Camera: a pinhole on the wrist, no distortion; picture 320 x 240 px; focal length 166.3 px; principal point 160.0 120.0 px. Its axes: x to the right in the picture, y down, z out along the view. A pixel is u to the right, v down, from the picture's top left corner.
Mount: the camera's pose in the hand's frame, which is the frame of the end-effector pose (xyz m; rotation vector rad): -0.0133 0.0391 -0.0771 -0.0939 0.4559 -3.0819
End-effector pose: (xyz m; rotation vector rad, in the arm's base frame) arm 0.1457 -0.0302 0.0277 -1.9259 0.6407 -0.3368
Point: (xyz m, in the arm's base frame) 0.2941 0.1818 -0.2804
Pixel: 156 13
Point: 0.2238 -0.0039 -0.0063
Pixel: 104 115
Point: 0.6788 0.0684 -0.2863
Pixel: 42 54
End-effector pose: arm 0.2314 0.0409 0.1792 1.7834 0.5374 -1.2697
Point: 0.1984 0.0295 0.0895
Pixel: 73 187
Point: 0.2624 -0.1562 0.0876
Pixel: 66 30
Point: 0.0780 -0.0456 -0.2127
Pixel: 23 201
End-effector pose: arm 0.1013 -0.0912 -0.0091 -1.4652 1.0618 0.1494
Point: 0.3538 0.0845 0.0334
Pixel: 154 163
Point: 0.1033 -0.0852 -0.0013
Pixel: 160 156
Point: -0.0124 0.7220 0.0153
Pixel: 304 16
